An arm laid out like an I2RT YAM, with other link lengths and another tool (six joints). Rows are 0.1 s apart.
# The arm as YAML. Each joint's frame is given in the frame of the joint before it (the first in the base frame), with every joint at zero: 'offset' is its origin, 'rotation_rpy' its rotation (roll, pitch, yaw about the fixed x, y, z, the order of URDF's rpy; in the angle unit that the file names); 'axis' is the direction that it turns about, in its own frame. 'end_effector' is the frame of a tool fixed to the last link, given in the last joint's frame.
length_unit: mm
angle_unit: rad
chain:
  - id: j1
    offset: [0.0, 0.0, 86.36]
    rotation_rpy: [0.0, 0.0, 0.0]
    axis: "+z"
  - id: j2
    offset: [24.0, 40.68, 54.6]
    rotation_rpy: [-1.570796, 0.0, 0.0]
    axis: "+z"
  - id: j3
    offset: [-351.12, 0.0, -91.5]
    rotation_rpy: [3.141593, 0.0, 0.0]
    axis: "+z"
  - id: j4
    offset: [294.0, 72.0, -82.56]
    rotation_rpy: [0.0, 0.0, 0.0]
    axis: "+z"
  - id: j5
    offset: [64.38, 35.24, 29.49]
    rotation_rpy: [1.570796, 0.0, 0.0]
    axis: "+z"
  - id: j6
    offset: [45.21, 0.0, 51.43]
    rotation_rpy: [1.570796, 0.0, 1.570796]
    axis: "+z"
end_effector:
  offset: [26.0, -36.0, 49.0]
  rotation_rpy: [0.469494, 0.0, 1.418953]
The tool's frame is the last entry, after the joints.
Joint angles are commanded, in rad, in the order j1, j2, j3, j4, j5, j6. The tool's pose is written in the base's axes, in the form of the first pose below.
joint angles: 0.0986 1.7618 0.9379 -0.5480 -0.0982 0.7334
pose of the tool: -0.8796 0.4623 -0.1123 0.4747 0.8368 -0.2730 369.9 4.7 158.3
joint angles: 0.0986 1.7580 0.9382 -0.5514 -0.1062 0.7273
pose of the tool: -0.8829 0.4565 -0.1098 0.4685 0.8421 -0.2670 369.6 5.5 159.4
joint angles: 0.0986 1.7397 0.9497 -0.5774 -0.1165 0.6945
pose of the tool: -0.8972 0.4267 -0.1142 0.4415 0.8587 -0.2601 370.1 6.9 168.3
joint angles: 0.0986 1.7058 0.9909 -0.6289 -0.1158 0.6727
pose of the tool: -0.9026 0.4074 -0.1392 0.4301 0.8672 -0.2509 374.1 7.5 190.9
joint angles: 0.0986 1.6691 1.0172 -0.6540 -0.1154 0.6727
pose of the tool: -0.8967 0.4080 -0.1718 0.4393 0.8680 -0.2316 375.5 7.6 210.9
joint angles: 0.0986 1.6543 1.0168 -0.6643 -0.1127 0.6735
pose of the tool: -0.8953 0.4090 -0.1764 0.4416 0.8668 -0.2315 372.7 7.1 215.6
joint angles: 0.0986 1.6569 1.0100 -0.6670 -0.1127 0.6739
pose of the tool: -0.8972 0.4092 -0.1660 0.4391 0.8664 -0.2377 370.5 6.8 212.5
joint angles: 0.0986 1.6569 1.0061 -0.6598 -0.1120 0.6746
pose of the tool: -0.8963 0.4099 -0.1690 0.4406 0.8660 -0.2365 370.6 6.8 211.5
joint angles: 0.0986 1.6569 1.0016 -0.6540 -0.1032 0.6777
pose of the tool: -0.8939 0.4133 -0.1736 0.4455 0.8619 -0.2422 370.1 5.8 210.6
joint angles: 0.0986 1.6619 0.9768 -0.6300 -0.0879 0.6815
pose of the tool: -0.8916 0.4175 -0.1754 0.4509 0.8549 -0.2567 367.1 4.0 202.5
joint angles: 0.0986 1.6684 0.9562 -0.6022 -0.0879 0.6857
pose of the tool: -0.8898 0.4213 -0.1751 0.4544 0.8533 -0.2557 365.7 3.8 194.9
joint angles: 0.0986 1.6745 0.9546 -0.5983 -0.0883 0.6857
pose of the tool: -0.8905 0.4213 -0.1717 0.4533 0.8534 -0.2574 366.1 3.9 192.4
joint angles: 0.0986 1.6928 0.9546 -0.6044 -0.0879 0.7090
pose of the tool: -0.8850 0.4418 -0.1468 0.4655 0.8436 -0.2676 365.1 3.5 185.8
